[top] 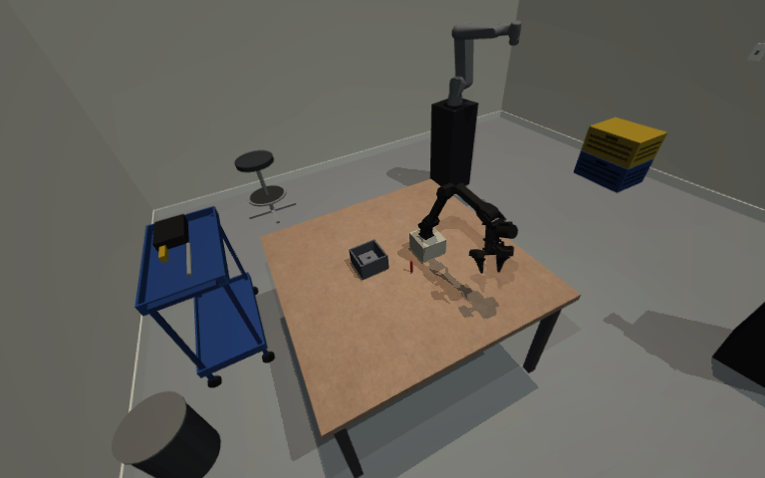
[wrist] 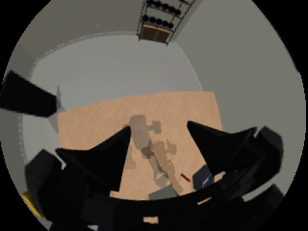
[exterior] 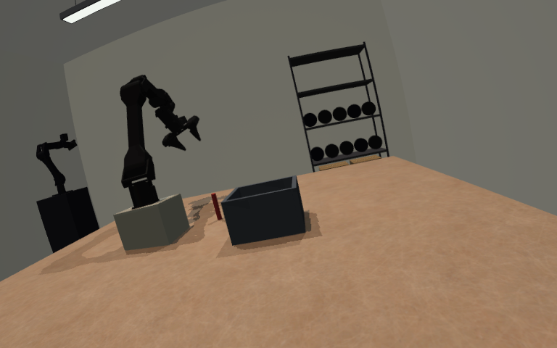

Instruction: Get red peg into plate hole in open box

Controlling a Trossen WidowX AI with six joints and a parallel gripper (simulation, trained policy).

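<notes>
Right now the red peg is 400 mm to the right of my gripper tip, 200 mm below it and 120 mm ahead of it. Round my gripper tip: dark box 580 mm to the right, 270 mm ahead, 210 mm below; then grey plate 580 mm to the right, 270 mm ahead, 190 mm below.
</notes>
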